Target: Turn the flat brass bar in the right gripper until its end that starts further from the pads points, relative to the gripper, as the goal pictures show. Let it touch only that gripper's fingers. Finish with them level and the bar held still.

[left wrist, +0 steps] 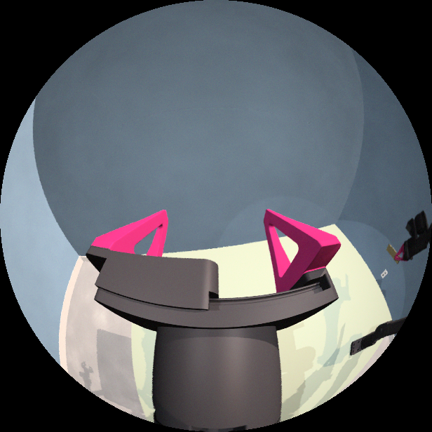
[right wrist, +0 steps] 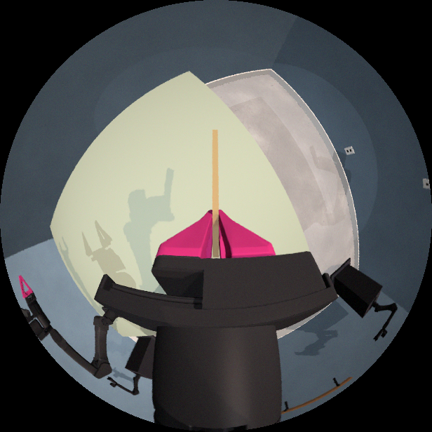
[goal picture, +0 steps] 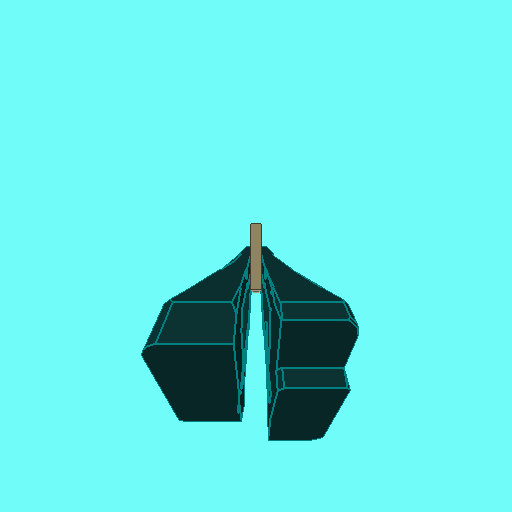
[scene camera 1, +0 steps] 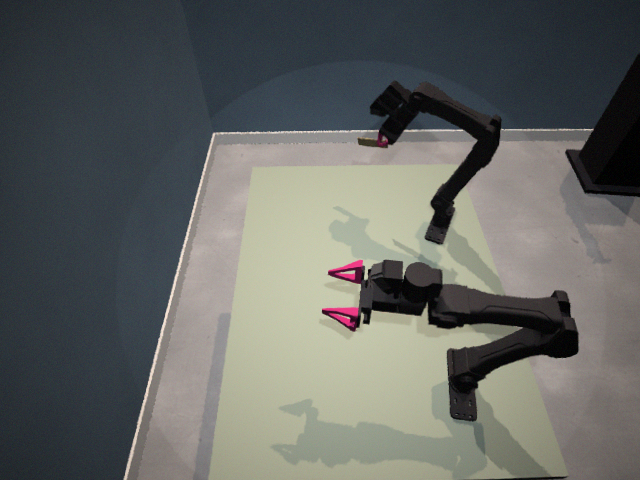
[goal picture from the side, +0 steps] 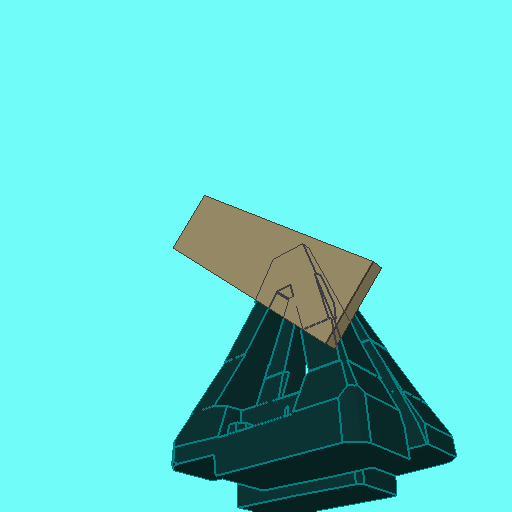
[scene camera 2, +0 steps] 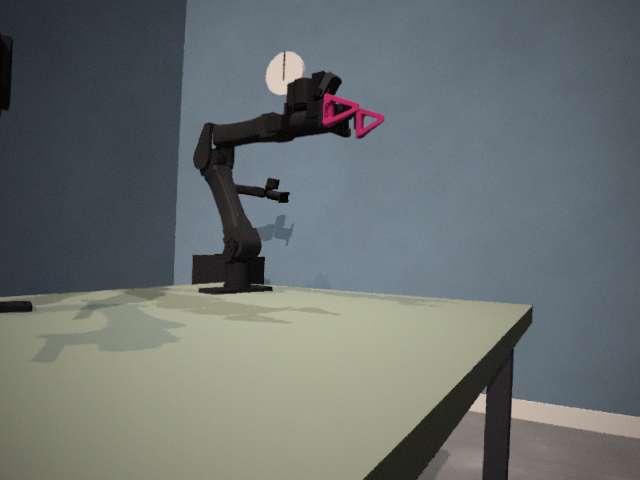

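Where they show: left gripper, fingertip midpoint: (scene camera 1: 325, 291) (scene camera 2: 371, 112); right gripper, fingertip midpoint: (scene camera 1: 378, 145); left arm's base, origin of the base link: (scene camera 1: 460, 383) (scene camera 2: 236, 291); right arm's base, origin of the base link: (scene camera 1: 440, 223).
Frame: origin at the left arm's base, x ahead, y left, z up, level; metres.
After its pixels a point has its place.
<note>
My right gripper (scene camera 1: 382, 139) @[z 0.254, x 0.300, y -0.725 m] (left wrist: 394, 257) (right wrist: 215, 215) is shut on the flat brass bar (scene camera 1: 367, 141) @[z 0.255, x 0.341, y -0.740 m] (left wrist: 391, 250) (right wrist: 215, 170) and holds it in the air. In scene camera 1 the gripper slants down to the left. The bar's longer part sticks out leftward, nearly level in the picture and at an angle to the fingers; a short part shows right of them. In the right wrist view the bar is seen edge-on, upright between the fingertips, so its tilt is hard to judge there. My left gripper (scene camera 1: 325, 291) @[z 0.402, x 0.391, y 0.001 m] (scene camera 2: 370, 113) @[z 0.402, x 0.391, y 0.001 m] (left wrist: 215, 214) is open and empty, apart from the bar.
The pale green table (scene camera 1: 289, 196) @[z 0.000, x 0.631, y -0.679 m] (scene camera 2: 310, 413) @[z 0.000, x 0.710, y -0.569 m] lies below both arms. A dark block-like stand (scene camera 1: 610, 139) is at the right of scene camera 1. A round pale clock (scene camera 2: 275, 77) hangs on the wall behind the left arm.
</note>
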